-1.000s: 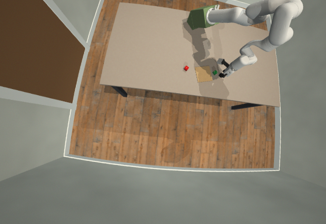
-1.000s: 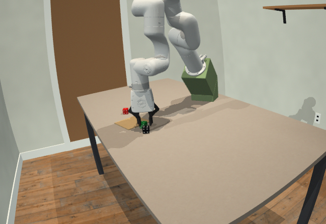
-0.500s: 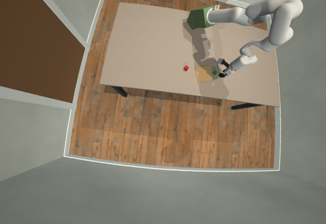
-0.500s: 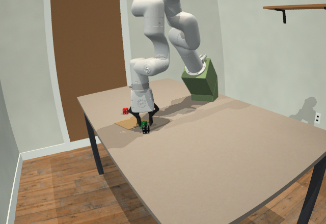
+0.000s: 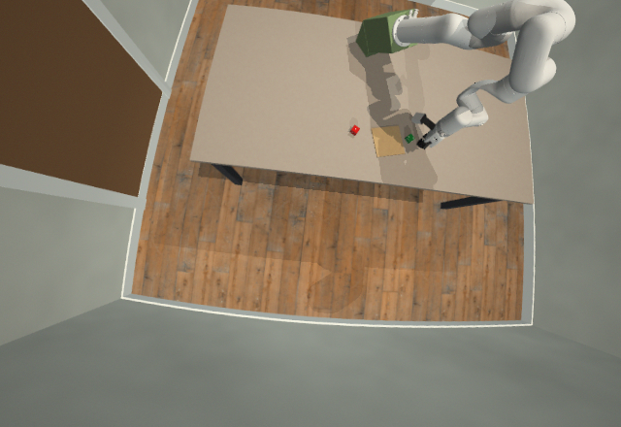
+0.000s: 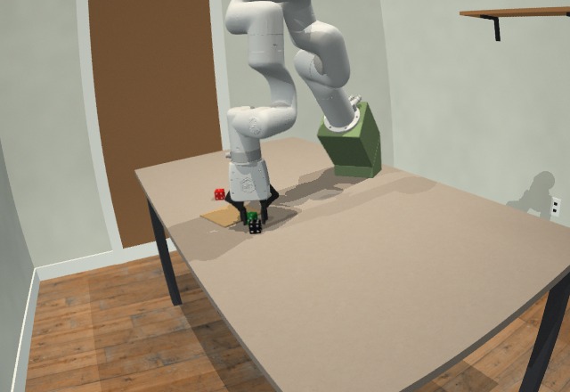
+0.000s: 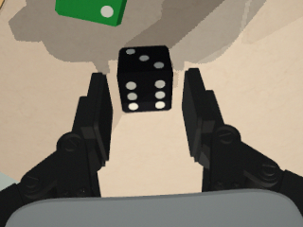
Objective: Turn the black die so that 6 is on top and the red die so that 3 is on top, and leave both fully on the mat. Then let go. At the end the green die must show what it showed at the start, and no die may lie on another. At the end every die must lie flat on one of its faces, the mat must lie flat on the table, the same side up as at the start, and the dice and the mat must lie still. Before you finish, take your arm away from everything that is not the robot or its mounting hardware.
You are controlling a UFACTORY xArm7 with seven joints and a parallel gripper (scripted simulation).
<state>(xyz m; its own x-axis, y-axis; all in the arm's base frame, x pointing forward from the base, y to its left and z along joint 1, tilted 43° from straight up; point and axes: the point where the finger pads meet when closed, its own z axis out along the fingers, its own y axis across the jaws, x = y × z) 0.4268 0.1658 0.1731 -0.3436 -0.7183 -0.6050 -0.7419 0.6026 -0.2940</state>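
Now: hand 3 cm above the black die. Round my hand: tan mat: 16 cm to the right, 4 cm below, 3 cm ahead; then red die: 33 cm to the right, 3 cm below, 2 cm ahead; then green die: 6 cm to the right, 3 cm below, 1 cm behind.
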